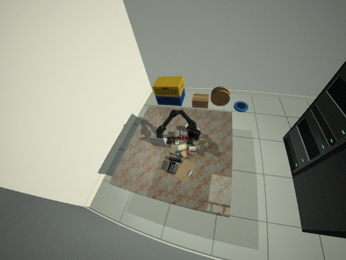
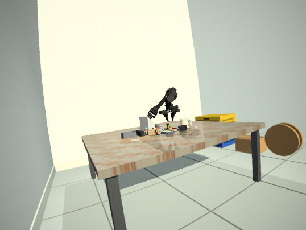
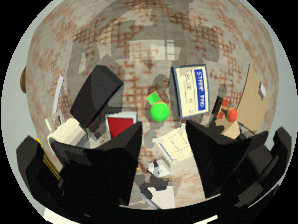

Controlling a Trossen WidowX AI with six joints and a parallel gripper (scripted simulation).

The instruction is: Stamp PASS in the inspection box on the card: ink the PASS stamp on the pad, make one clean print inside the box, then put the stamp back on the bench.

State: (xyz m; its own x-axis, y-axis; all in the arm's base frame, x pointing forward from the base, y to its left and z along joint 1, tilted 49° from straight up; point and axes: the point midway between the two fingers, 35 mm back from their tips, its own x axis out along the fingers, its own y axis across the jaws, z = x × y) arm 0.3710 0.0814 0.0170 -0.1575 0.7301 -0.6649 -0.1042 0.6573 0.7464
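Now: the ink pad 9 cm below my gripper tip, 7 cm behind it and 6 cm to the left of it. Round my gripper tip: stamp with red knob: 13 cm to the right, 7 cm below; then black box: 12 cm to the left, 7 cm below; then white mug: 21 cm to the left, 8 cm behind, 5 cm below.
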